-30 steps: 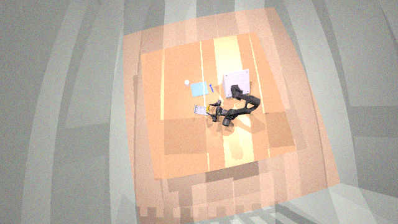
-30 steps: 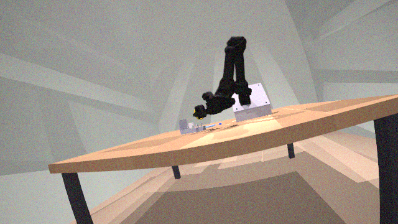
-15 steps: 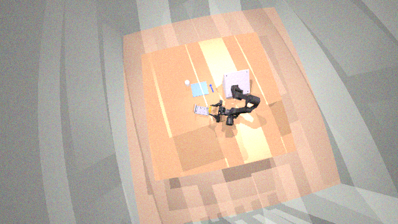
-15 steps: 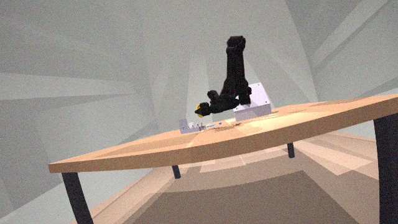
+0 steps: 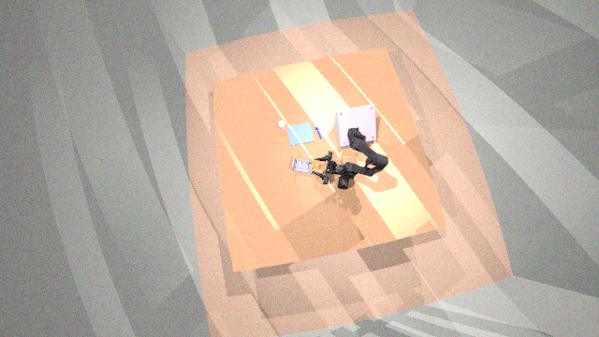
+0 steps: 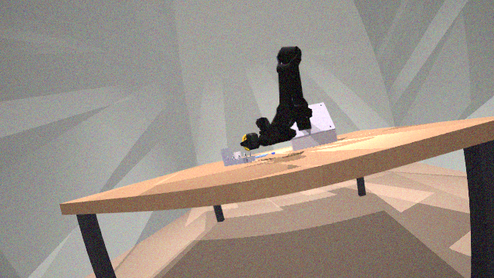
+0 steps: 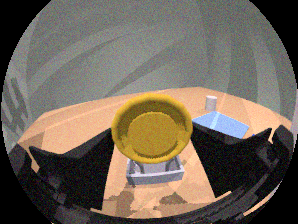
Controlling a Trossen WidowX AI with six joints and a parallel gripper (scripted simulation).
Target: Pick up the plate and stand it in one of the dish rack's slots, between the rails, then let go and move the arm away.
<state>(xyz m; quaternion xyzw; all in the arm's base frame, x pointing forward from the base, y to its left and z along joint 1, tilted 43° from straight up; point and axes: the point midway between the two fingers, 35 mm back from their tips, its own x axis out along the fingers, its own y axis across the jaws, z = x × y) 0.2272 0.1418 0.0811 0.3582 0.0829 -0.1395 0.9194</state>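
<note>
The grey dish rack lies 60 mm below my gripper tip, 50 mm ahead of it and 20 mm to the right of it. From my gripper tip the other things lie so: yellow plate: 10 mm behind; then light blue mat: 230 mm to the right, 80 mm below, 40 mm ahead; then blue utensil: 230 mm to the right, 80 mm below, 70 mm behind.
</note>
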